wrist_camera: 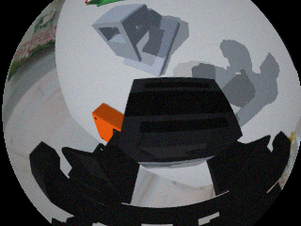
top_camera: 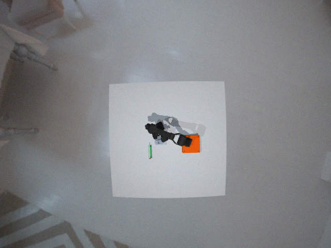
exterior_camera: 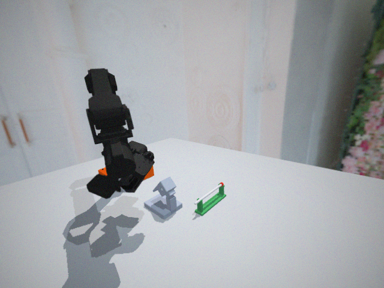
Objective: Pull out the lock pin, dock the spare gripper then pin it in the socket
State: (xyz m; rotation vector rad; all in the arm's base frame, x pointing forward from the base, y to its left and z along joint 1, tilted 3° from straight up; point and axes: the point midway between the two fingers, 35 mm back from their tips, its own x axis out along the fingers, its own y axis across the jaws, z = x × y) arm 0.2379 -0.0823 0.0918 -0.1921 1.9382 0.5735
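My gripper tip is now 100 mm to the right of the grey mount, 70 mm short of it and 60 mm above it. The rest, counted from my gripper tip: green cradle (220 mm to the left, 160 mm ahead, 90 mm below); then spare gripper (10 mm to the right, 10 mm above).
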